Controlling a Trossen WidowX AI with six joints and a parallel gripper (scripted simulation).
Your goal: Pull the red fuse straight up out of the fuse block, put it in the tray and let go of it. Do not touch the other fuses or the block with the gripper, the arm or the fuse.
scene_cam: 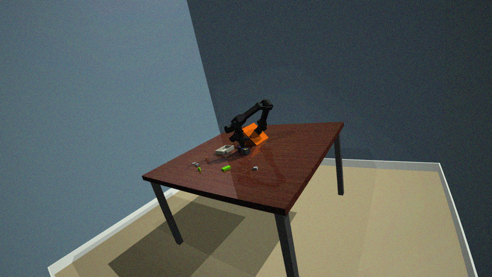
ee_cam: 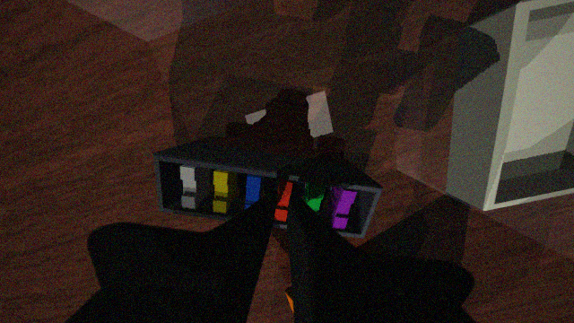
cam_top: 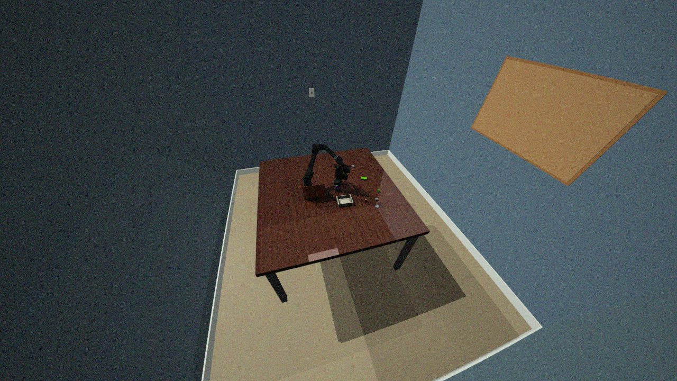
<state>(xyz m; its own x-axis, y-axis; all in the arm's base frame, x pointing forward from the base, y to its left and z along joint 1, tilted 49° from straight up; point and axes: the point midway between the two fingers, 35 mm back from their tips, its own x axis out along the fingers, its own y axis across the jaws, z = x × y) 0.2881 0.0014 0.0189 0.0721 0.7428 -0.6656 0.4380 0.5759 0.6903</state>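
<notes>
My gripper tip is now 10 mm above the red fuse. Round my gripper tip: pale tray 200 mm to the right, 30 mm below.
</notes>
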